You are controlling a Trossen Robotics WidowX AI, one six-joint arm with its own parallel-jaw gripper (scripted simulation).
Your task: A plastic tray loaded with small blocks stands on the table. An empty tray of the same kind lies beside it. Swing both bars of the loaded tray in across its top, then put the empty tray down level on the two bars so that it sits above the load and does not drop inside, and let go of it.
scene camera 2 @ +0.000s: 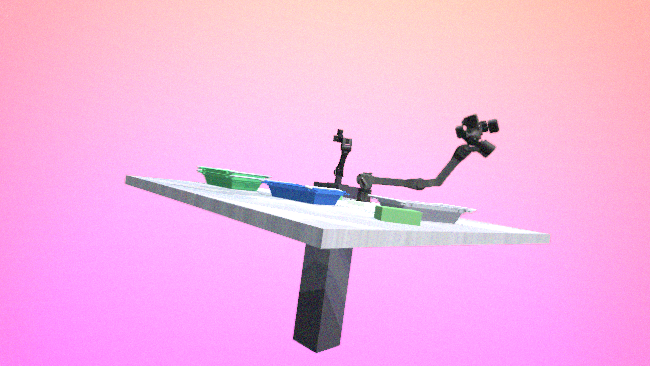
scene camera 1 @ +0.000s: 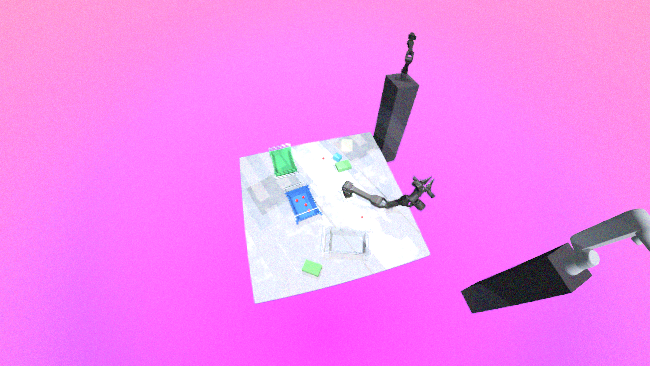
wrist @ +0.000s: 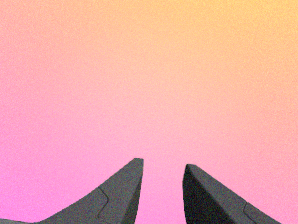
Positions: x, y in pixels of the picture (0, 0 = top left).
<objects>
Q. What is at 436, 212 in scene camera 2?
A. A grey tray.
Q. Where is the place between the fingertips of my gripper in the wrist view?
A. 163, 170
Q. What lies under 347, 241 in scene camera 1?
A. A grey tray.
</objects>
